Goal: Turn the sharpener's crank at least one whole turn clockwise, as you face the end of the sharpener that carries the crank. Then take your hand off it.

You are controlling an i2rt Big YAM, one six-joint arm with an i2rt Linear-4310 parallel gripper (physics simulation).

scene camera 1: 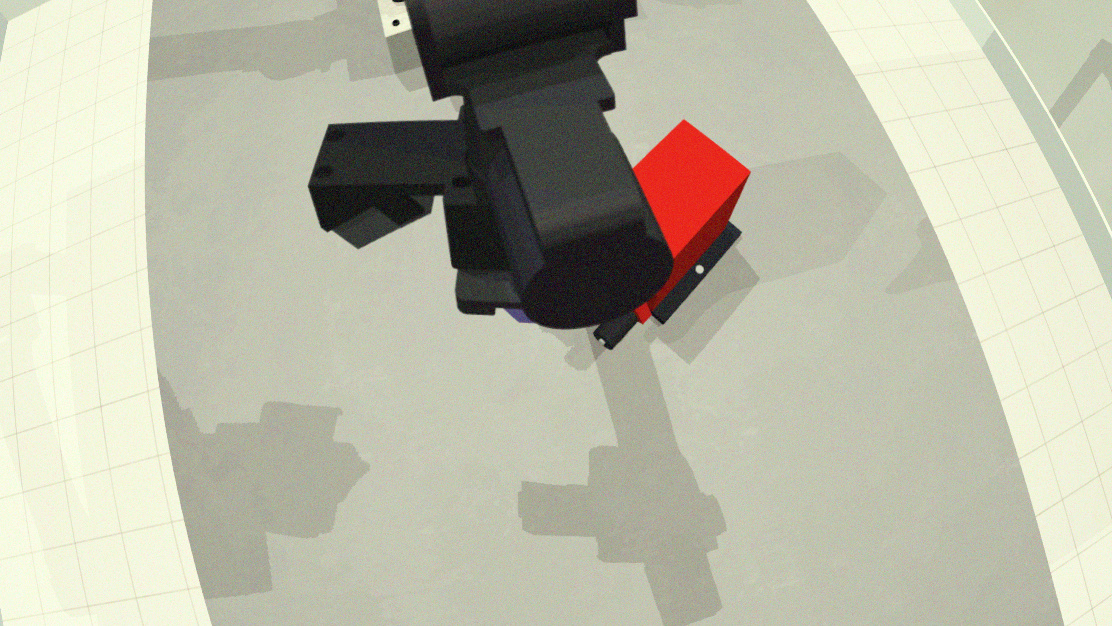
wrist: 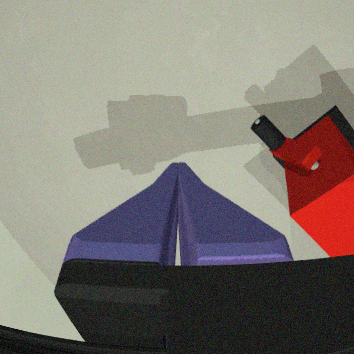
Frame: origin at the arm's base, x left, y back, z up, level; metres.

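Seen in the pictures: gripper, fingertip midpoint: (wrist: 177, 174).
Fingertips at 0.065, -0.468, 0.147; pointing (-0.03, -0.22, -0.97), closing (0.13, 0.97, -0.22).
Note:
Offsets run from my fingertips to a thing's top centre, as dx, dy, dz. "spot": to the spot under its first point. Level surfaces: height alone.
The red sharpener @[spot: +0.138, +0.136, -0.098] (scene camera 1: 688, 182) (wrist: 325, 215) stands on the floor surface on a black base @[spot: +0.161, +0.101, -0.217] (scene camera 1: 698, 272). In the wrist view it is at the right edge, partly cut off by the frame and the gripper body. Its crank has a red arm (wrist: 295, 154) and a black handle @[spot: +0.073, +0.041, -0.181] (scene camera 1: 617, 331) (wrist: 268, 133), which points to the upper left there. My gripper (wrist: 177, 174) is shut with nothing between its purple fingers. In the wrist view its tips lie left of and below the crank handle, apart from it in the picture. In the scene view the arm hides most of the fingers and part of the sharpener.
The black arm (scene camera 1: 544, 147) comes in from the top and covers the sharpener's left side in the scene view. A white block with black dots (scene camera 1: 395, 21) shows at the top, left of the arm. Pale tiled bands (scene camera 1: 70, 311) border the grey surface @[dz -0.227] (scene camera 1: 435, 482) on both sides.

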